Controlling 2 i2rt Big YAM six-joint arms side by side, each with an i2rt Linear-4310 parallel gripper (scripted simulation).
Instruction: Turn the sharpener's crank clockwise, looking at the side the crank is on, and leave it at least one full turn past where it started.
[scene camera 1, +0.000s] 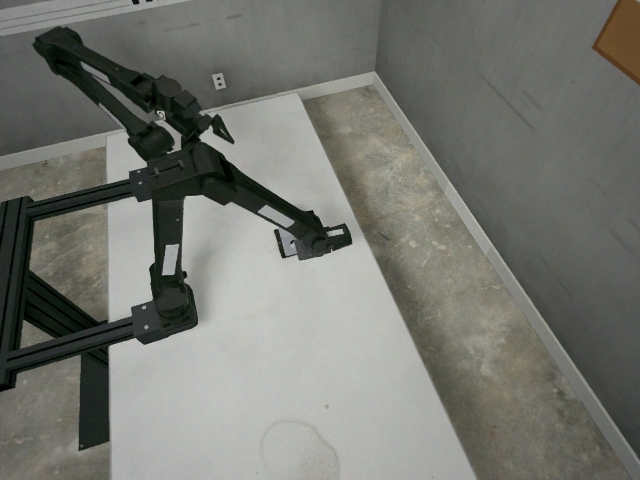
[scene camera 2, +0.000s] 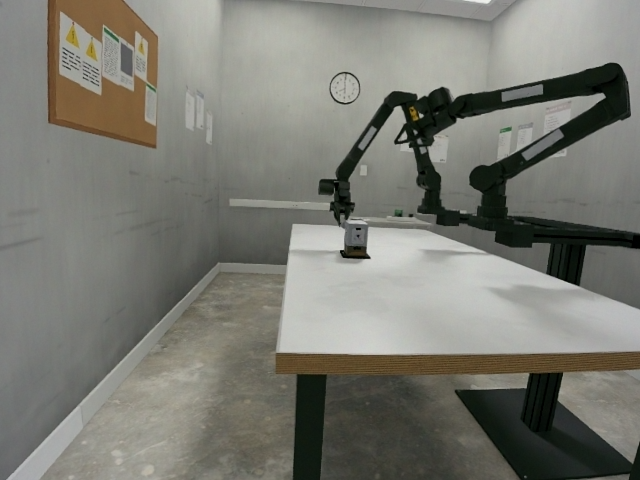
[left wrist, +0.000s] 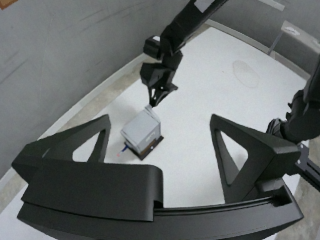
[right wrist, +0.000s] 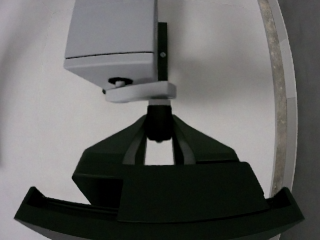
Note:
In view: my left gripper (scene camera 1: 223, 154), my right gripper (right wrist: 159, 120) and a grey box-shaped sharpener (right wrist: 108, 51).
My left gripper shows as well in scene camera 2 (scene camera 2: 401, 144) and in the left wrist view (left wrist: 160, 119). The grey box-shaped sharpener also shows in the left wrist view (left wrist: 144, 132).

